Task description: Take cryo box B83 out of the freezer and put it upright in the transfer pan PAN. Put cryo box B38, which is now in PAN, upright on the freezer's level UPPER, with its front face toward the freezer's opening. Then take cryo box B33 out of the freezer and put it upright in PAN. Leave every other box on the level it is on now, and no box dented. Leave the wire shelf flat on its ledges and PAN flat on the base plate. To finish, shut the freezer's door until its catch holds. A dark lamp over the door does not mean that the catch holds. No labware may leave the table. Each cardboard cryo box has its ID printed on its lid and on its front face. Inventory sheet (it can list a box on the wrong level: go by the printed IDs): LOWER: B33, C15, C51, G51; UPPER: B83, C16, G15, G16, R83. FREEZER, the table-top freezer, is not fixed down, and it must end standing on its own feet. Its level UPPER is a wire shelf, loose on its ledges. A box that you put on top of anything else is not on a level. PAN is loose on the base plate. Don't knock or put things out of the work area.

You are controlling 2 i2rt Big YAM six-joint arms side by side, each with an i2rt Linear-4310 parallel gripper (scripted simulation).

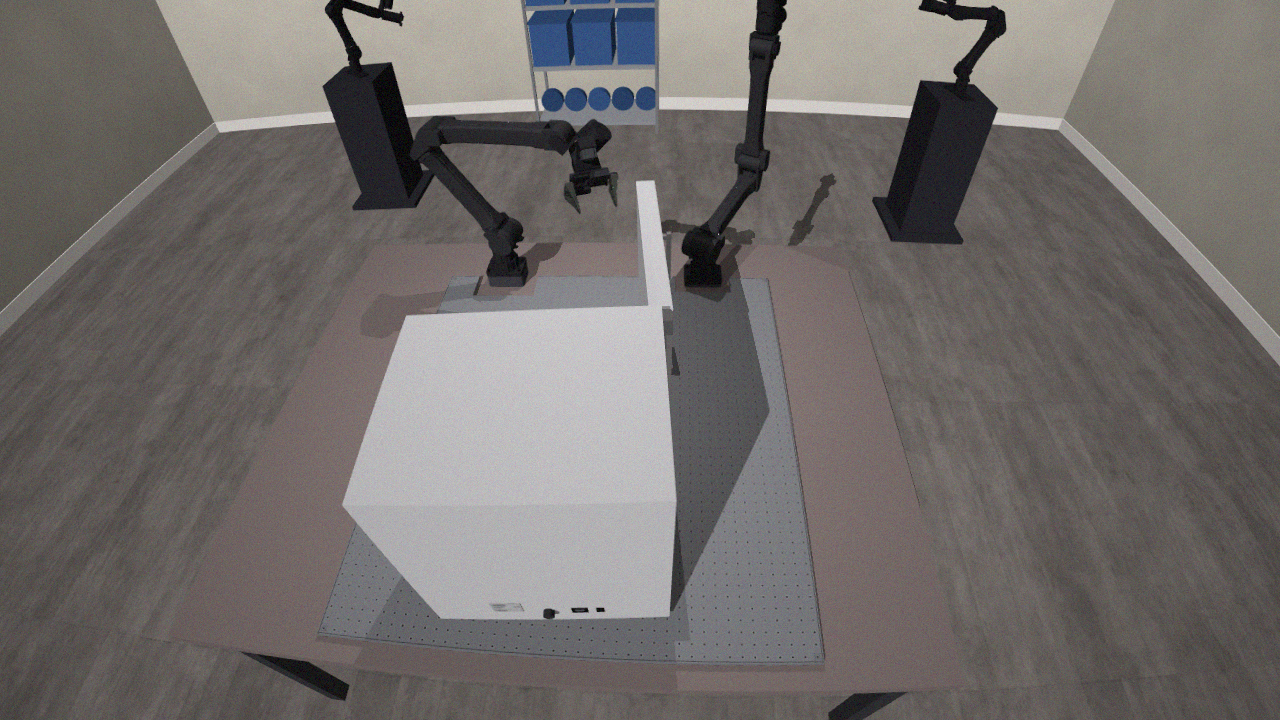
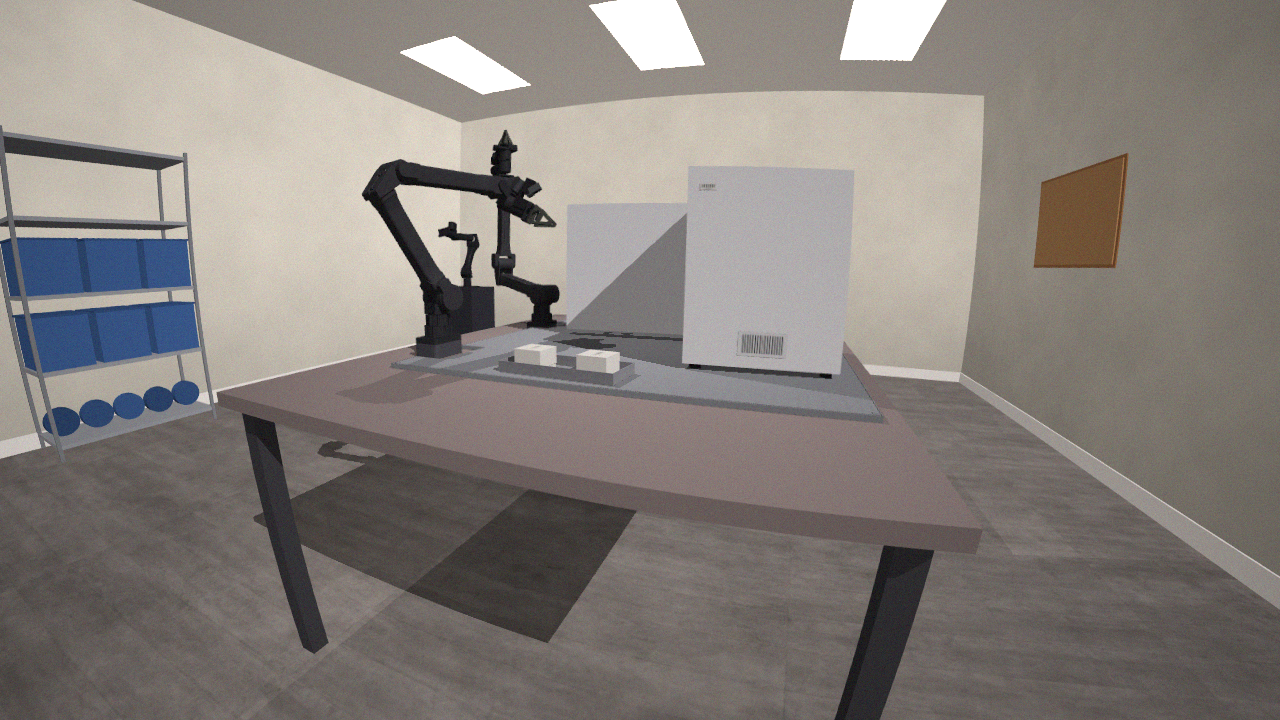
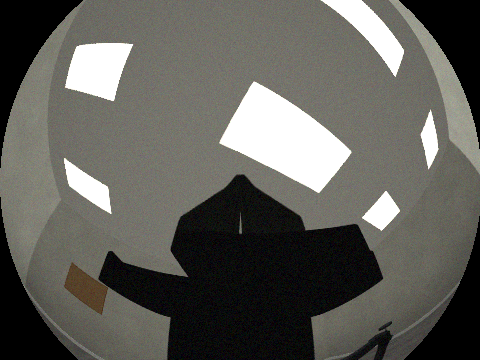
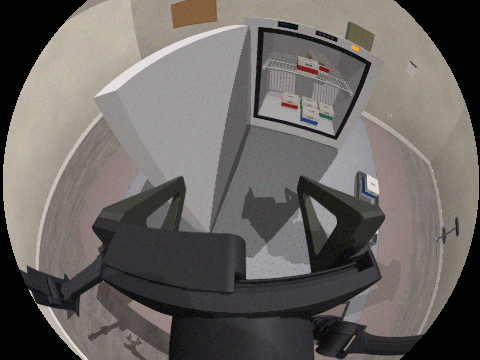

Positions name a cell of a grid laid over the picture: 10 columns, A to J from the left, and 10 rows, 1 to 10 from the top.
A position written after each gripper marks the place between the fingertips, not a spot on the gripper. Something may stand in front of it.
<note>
In view: the left gripper (image 3: F6), the right gripper (image 1: E3) and a freezer (image 1: E7).
The freezer is seen too in image 2 (image 2: G4) and in image 4 (image 4: H2). The right gripper shows as well in image 4 (image 4: F6). Image 3 does not show the freezer: it is out of frame.
</note>
